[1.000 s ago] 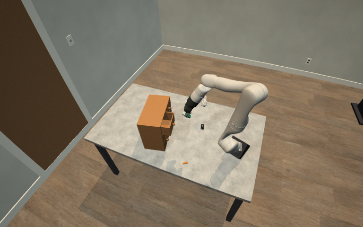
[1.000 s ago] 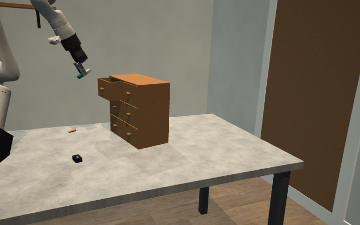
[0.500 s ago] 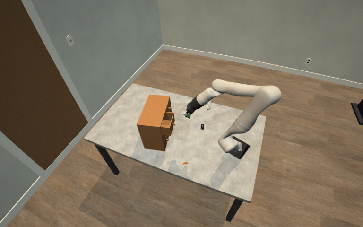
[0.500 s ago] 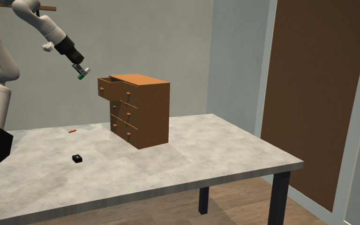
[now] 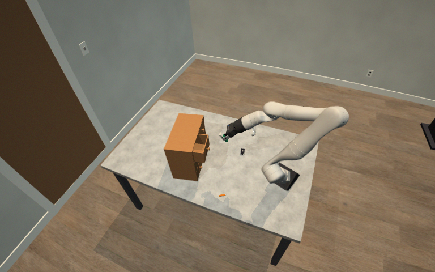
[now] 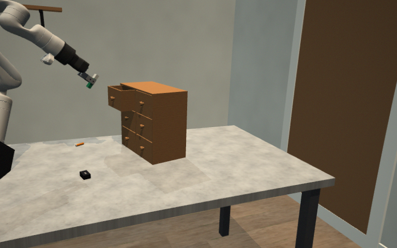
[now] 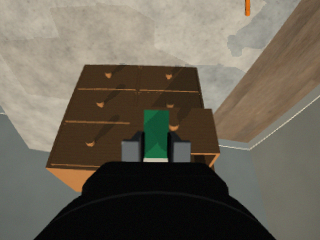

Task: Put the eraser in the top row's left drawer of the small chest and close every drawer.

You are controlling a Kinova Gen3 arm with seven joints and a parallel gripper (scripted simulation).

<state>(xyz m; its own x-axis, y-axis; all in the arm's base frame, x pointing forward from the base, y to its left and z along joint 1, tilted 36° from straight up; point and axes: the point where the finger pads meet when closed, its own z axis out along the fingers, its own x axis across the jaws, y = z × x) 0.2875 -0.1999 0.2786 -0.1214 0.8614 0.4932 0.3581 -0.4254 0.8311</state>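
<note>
Right now the eraser is 1 cm ahead of my hand. From my hand the other things lie so: orange stick 3 cm behind, 19 cm to the left, 35 cm below; then black block 7 cm behind, 18 cm to the right, 34 cm below.
</note>
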